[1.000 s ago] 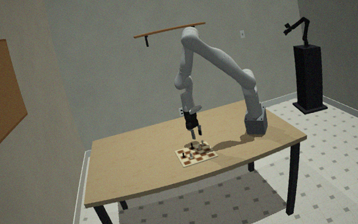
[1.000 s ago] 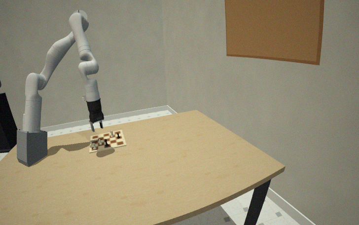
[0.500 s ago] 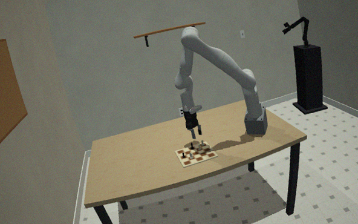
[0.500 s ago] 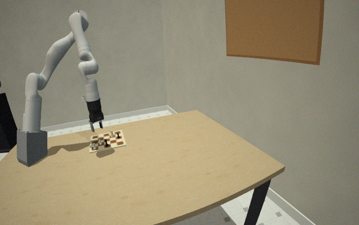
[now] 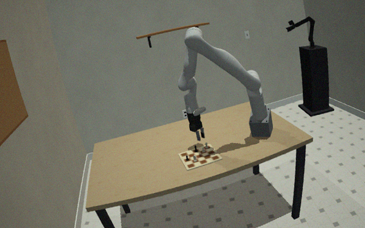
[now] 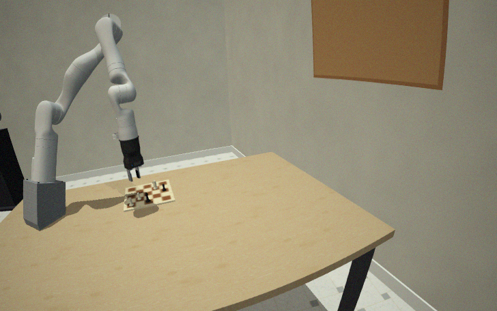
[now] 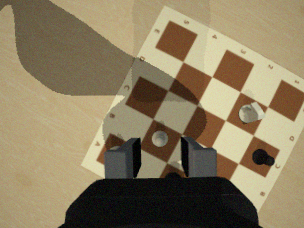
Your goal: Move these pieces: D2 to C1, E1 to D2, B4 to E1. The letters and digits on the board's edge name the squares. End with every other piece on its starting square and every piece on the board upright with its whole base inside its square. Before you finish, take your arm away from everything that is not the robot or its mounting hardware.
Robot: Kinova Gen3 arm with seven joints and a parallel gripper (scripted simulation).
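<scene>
Right now my hand is 3 cm short of the chessboard, 4 cm to the right of it and 11 cm above it. From my hand the other things lie so: white piece: 6 cm ahead, 9 cm to the left, 9 cm below.
</scene>
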